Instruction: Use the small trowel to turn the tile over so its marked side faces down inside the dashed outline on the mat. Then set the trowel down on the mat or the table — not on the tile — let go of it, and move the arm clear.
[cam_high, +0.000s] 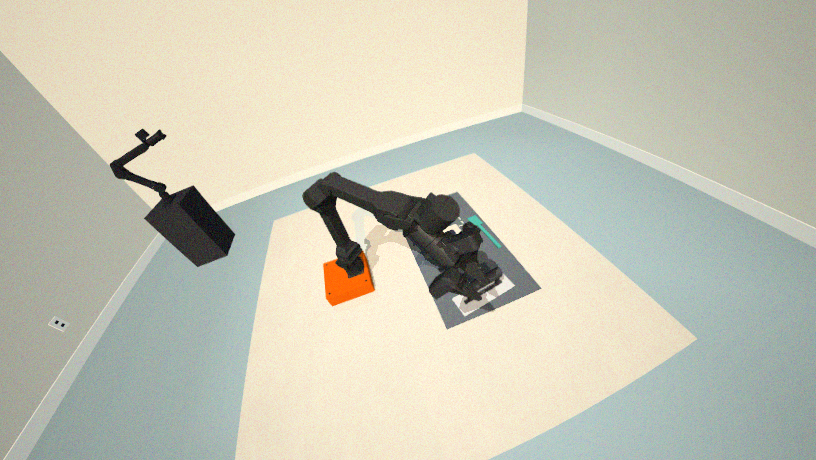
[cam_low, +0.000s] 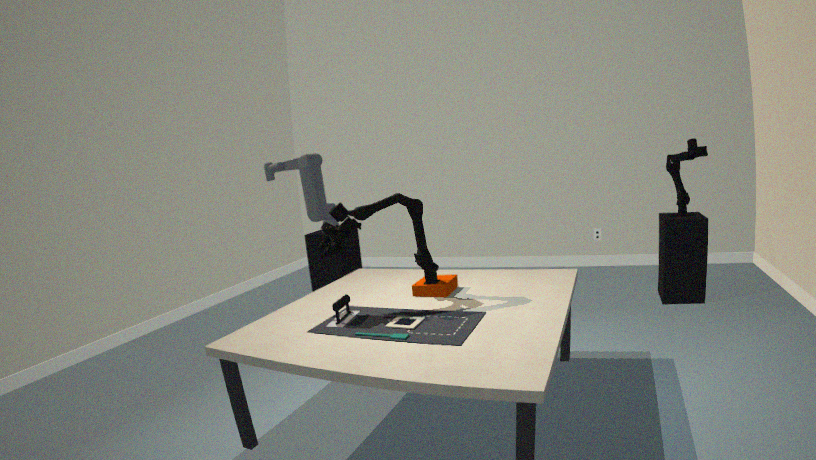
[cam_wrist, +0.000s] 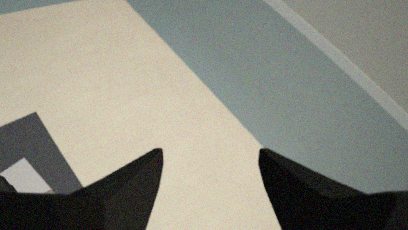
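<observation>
My gripper tip is 220 mm above the small trowel, 130 mm to the right of it and 60 mm short of it. From my gripper tip the other things lie so: teal bar (410 mm to the left, 260 mm below, 230 mm ahead); grey mat (390 mm to the left, 280 mm below, 100 mm ahead); tile (420 mm to the left, 260 mm below, 90 mm ahead).
</observation>
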